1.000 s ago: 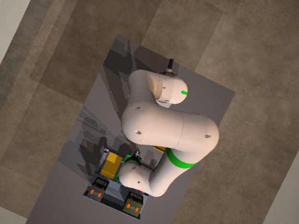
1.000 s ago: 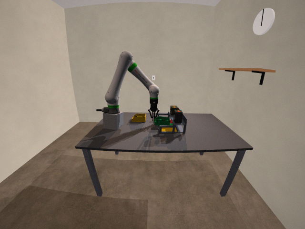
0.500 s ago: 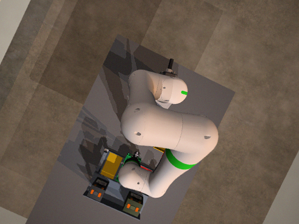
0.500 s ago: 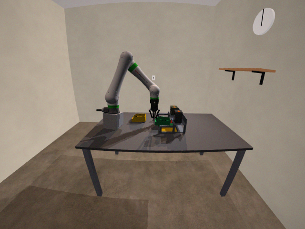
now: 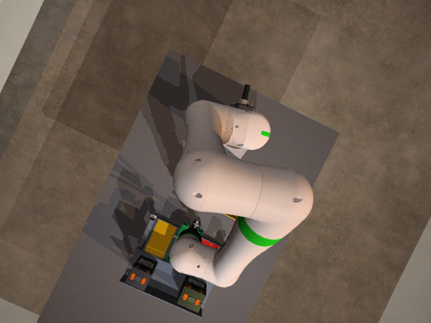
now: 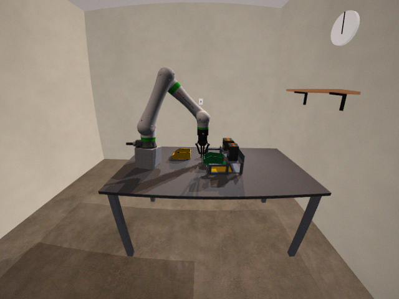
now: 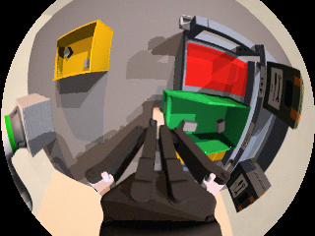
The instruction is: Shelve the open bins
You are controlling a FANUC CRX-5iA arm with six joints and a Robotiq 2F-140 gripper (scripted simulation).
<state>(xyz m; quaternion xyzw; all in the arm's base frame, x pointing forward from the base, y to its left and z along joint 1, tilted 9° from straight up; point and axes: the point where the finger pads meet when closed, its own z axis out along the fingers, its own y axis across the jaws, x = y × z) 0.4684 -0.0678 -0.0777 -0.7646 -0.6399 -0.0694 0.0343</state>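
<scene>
Now: the green bin 100 mm ahead of my hand, 20 mm to the right of it and 10 mm below it. Also, from my hand: yellow-marked place: 120 mm ahead, 140 mm to the right, 50 mm below; red mark: 160 mm ahead, 80 mm to the left, 50 mm below; yellow bin: 170 mm behind, 170 mm to the left, 20 mm below.
</scene>
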